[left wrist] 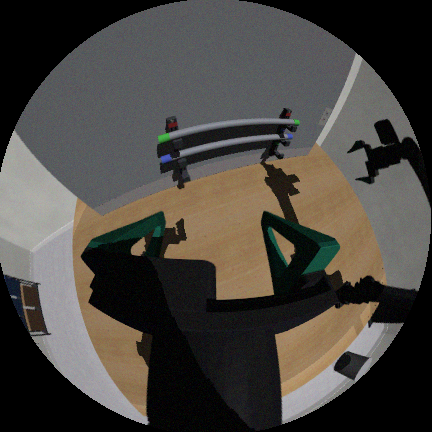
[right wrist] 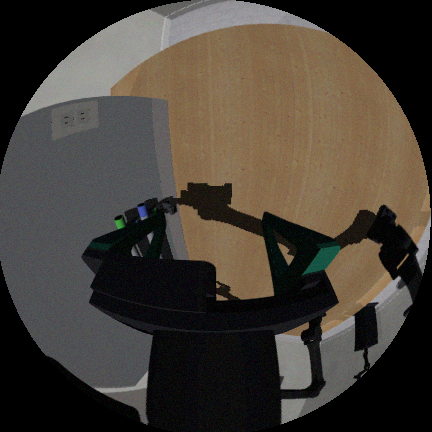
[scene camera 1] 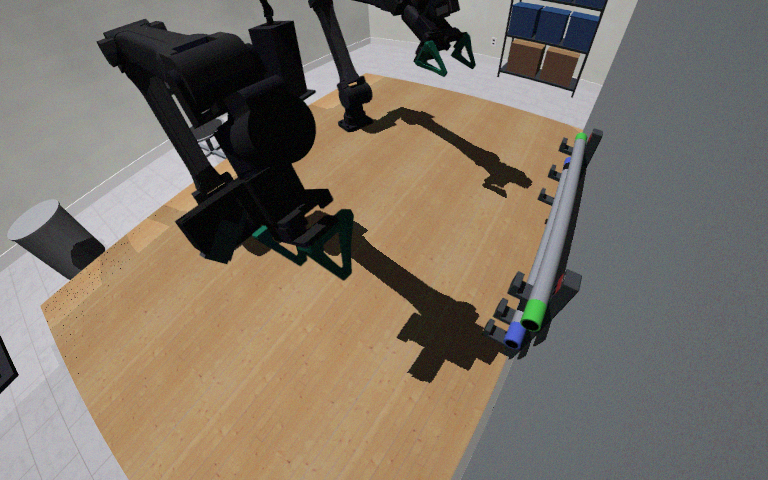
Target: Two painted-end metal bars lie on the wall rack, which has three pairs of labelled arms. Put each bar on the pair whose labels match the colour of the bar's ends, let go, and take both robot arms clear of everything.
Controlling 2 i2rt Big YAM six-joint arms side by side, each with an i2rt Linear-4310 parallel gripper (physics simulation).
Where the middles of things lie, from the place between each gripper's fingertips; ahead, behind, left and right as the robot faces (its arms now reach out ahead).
Scene:
The green-ended bar (scene camera 1: 533, 315) lies 28 cm ahead of my left hand, 24 cm to the right of it and 9 cm below it. Round my left hand: blue-ended bar (scene camera 1: 539, 256) (28 cm ahead, 23 cm to the right, 17 cm below).
The green-ended bar is 300 mm to the left of my right hand, 280 mm ahead of it and 20 mm below it. From my right hand the other things lie so: blue-ended bar 310 mm to the left, 280 mm ahead, 90 mm below.

